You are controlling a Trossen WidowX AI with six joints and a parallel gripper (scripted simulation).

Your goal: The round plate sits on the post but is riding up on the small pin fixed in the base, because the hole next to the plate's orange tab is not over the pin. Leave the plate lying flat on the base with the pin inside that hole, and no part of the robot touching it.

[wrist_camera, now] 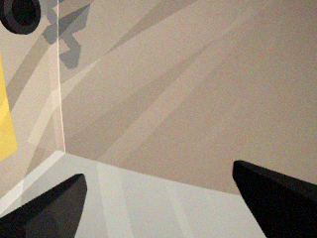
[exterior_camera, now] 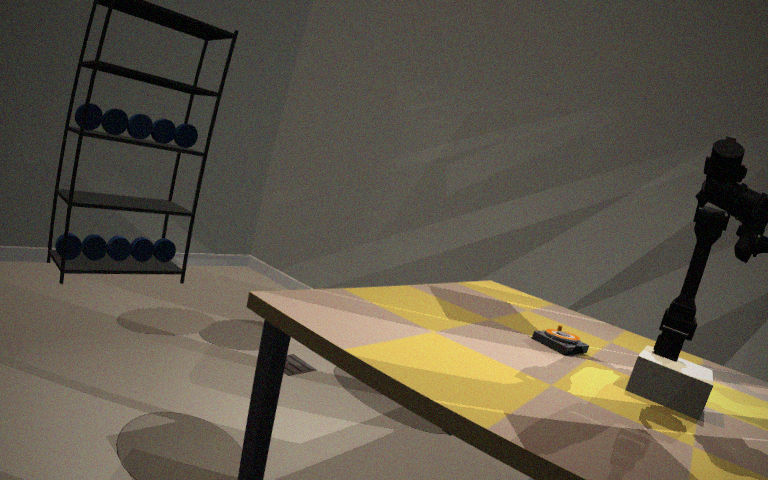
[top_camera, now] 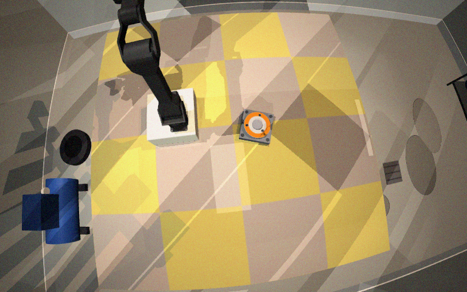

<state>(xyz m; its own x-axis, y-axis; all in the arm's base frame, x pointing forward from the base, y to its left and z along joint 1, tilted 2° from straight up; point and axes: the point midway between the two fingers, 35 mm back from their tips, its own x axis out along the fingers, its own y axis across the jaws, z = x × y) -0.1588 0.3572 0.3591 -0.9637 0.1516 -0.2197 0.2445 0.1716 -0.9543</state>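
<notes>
Now: the plate 51 cm ahead of my gripper tip, 39 cm to the right of it and 41 cm below it. The rest, counted from my gripper tip: grey square base: 49 cm ahead, 37 cm to the right, 42 cm below.
</notes>
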